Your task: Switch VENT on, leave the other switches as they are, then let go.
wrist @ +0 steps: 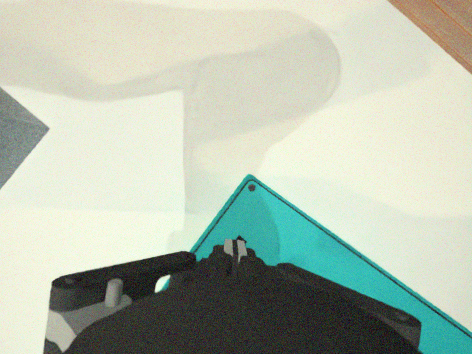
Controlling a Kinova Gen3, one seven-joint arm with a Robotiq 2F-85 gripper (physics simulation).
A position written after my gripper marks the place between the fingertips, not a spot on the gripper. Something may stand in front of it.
Observation:
I see my gripper (pixel 232 253) and a teal panel (pixel 279 232).

